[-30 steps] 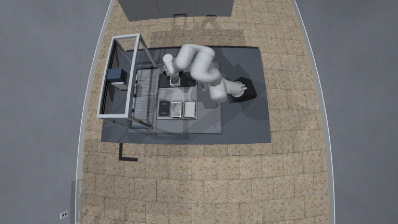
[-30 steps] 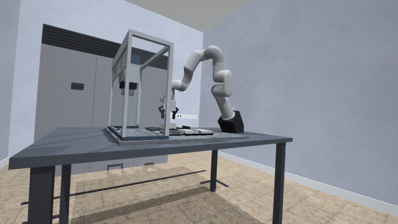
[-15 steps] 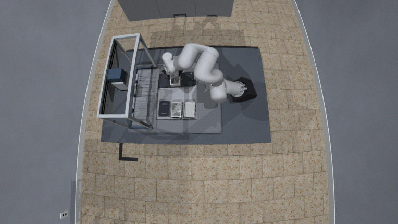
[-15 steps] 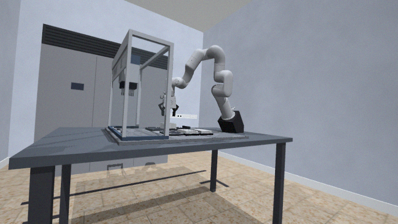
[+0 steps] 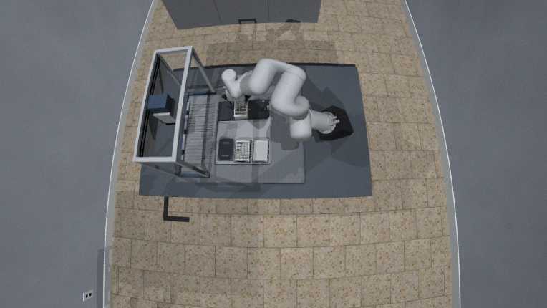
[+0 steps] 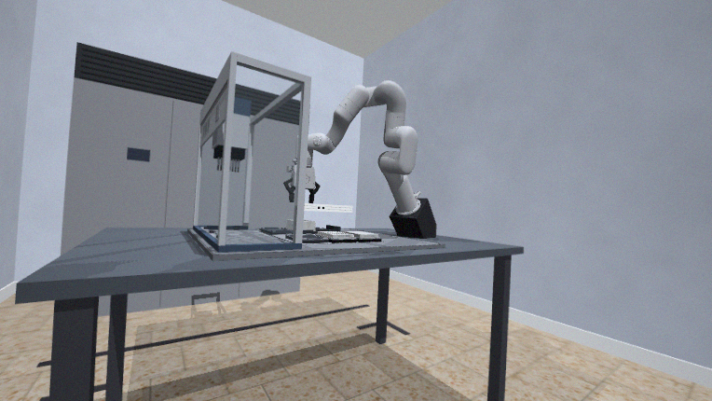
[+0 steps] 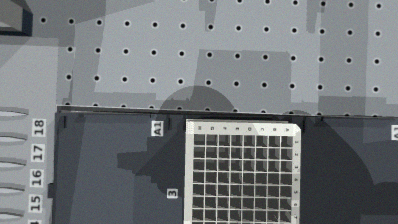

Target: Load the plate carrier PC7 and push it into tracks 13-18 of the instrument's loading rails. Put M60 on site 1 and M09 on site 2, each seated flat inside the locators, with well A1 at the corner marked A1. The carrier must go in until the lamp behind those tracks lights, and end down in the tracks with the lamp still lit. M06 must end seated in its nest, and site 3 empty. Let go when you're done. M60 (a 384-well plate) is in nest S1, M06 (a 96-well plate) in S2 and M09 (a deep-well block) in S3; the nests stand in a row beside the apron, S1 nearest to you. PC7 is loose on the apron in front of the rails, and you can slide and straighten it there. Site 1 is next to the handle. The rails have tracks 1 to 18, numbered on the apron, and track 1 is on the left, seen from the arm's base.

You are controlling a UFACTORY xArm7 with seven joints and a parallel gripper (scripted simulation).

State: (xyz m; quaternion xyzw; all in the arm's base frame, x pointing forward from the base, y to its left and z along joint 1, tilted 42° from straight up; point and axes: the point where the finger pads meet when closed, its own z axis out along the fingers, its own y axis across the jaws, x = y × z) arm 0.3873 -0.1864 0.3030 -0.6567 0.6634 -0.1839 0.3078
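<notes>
My hand is 140 mm past the nest S1, 270 mm to the right of it and 130 mm above it. Round my hand: dark plate carrier PC7 (10 mm behind, 120 mm below); then 96-well plate M06 (30 mm behind, 270 mm to the left, 120 mm below); then nest S3 (80 mm ahead, 260 mm to the left, 130 mm below).
</notes>
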